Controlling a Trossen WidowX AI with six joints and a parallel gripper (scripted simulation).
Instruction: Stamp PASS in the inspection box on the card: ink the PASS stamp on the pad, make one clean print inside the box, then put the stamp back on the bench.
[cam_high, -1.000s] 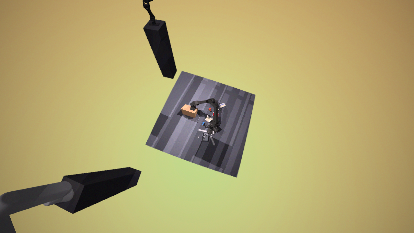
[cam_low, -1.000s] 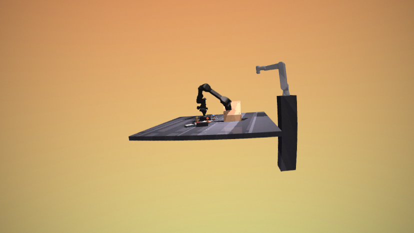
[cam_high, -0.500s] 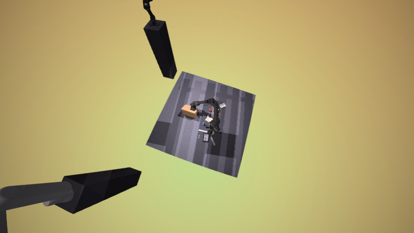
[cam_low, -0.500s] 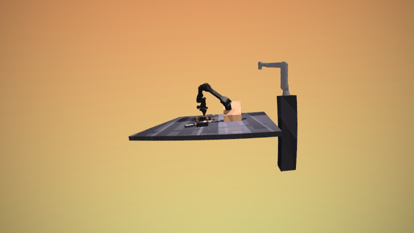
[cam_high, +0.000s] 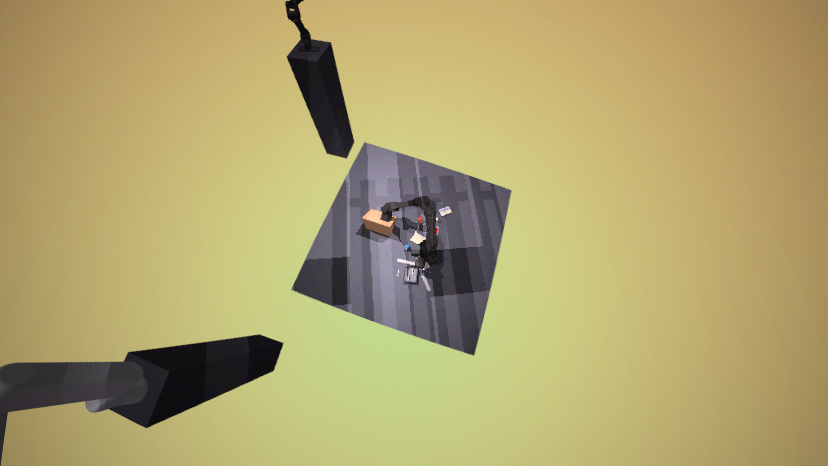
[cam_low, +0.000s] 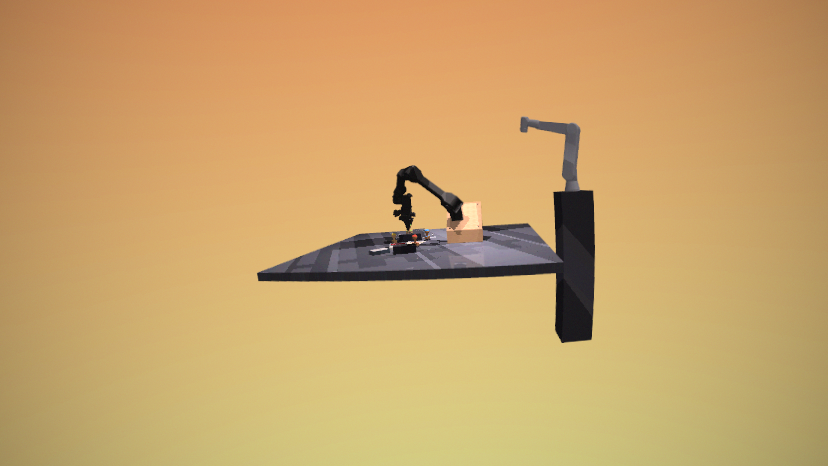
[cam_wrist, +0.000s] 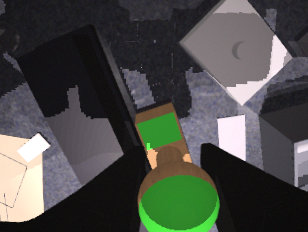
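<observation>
Now: gripper tip 10 mm past the dark flat slab, 40 mm to the right of it and 50 mm above it. The rest, counted from my gripper tip: grey block: 40 mm ahead, 40 mm to the right, 40 mm below; then blue stamp: 120 mm behind, 50 mm to the left, 40 mm below; then green-topped stamp: 10 mm below.
</observation>
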